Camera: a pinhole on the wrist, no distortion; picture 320 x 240 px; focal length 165.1 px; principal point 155.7 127.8 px. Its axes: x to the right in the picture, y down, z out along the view. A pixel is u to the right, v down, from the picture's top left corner.
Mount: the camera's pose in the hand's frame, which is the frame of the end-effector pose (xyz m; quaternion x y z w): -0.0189 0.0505 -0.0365 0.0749 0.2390 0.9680 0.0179
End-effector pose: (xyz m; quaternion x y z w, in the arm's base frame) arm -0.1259 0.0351 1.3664 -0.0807 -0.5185 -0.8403 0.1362
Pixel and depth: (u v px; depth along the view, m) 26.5 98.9 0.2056
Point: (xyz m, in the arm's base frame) -0.2377 0.0332 1.6016
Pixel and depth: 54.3 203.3 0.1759
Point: -0.2194 0.1211 1.5058
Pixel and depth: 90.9 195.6 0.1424
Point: -0.1630 0.0971 1.4821
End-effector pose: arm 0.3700 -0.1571 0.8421 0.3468 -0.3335 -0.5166 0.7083
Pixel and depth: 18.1 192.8 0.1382
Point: 0.3492 -0.2697 0.9541
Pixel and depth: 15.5 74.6 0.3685
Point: 0.4502 -0.4502 1.2358
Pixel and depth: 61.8 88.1 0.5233
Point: 0.3802 -0.4605 1.3745
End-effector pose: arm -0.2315 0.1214 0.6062 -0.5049 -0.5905 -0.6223 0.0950
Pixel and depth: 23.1 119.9 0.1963
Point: -0.1553 0.2528 0.7954
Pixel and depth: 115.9 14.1 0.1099
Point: -0.1134 0.1029 0.7259
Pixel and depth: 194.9 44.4 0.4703
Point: 0.2864 0.1883 0.8157
